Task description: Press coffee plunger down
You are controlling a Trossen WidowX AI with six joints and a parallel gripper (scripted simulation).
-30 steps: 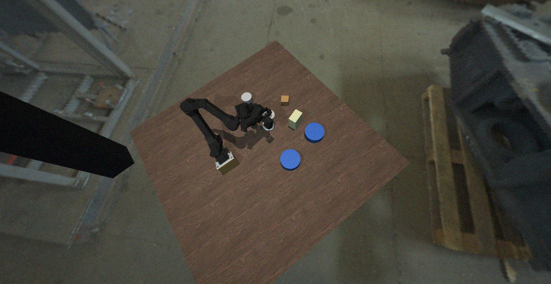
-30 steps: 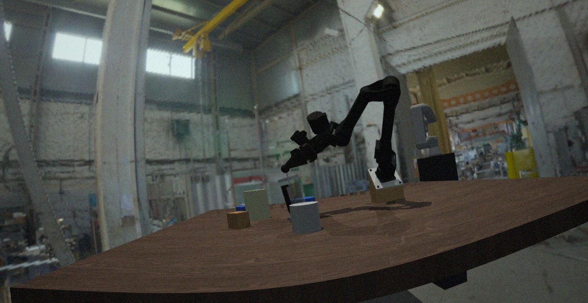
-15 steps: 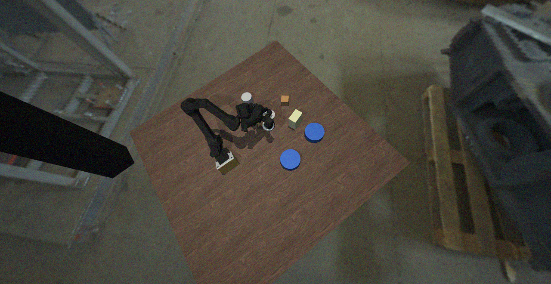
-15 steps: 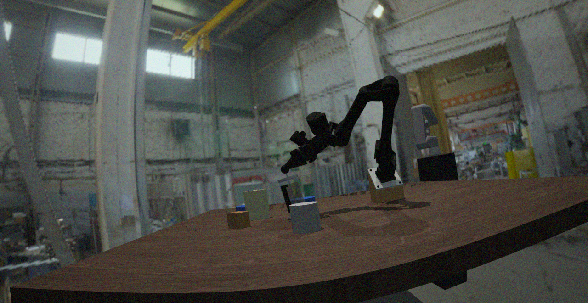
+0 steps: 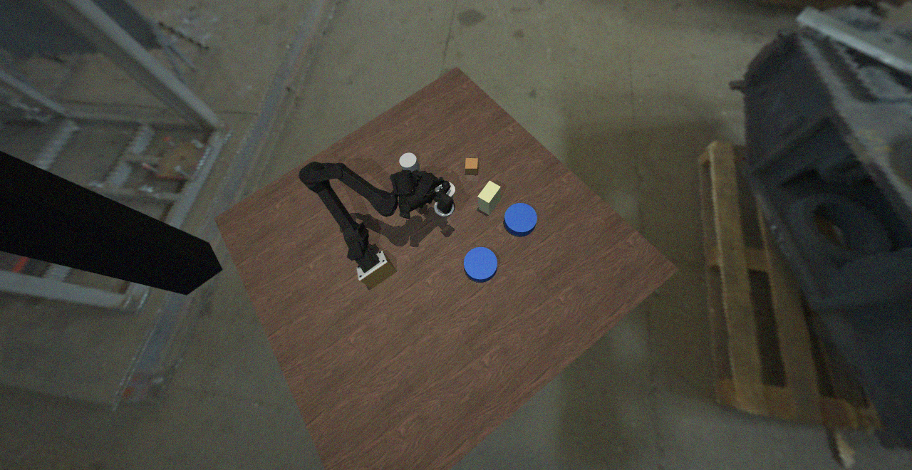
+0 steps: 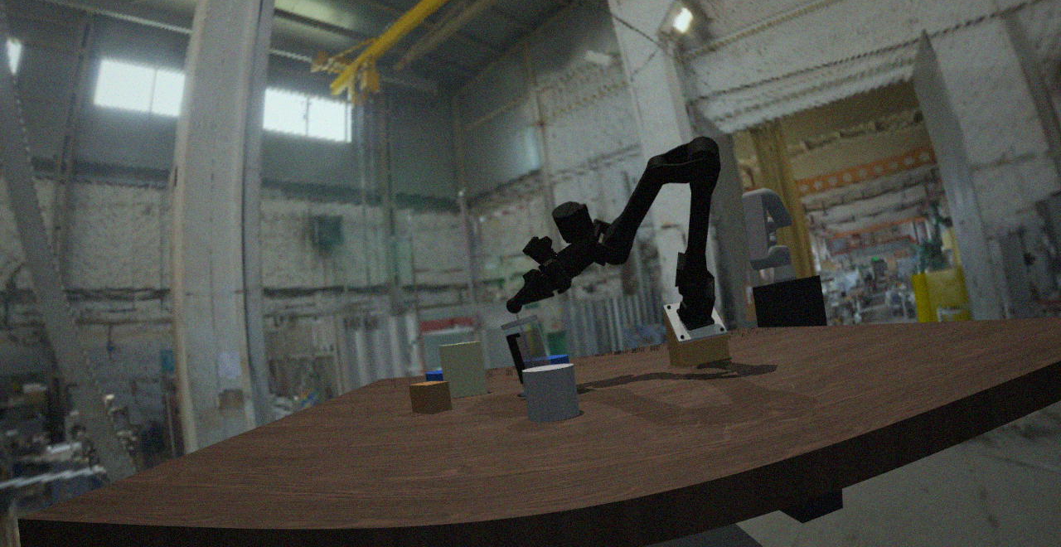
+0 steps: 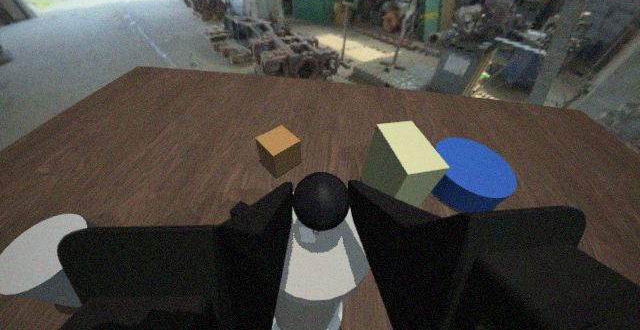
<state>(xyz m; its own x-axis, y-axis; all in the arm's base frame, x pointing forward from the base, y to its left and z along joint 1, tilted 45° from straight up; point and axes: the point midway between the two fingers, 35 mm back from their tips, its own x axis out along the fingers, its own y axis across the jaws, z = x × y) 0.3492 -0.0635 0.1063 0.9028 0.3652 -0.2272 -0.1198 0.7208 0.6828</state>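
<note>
Now: the coffee press 20 mm behind my gripper tip, 20 mm to the left of it and 80 mm below it. From my gripper tip the other things lie so: pale yellow block (110 mm ahead, 100 mm to the right, 120 mm below); then orange cube (160 mm ahead, 70 mm to the left, 150 mm below).
</note>
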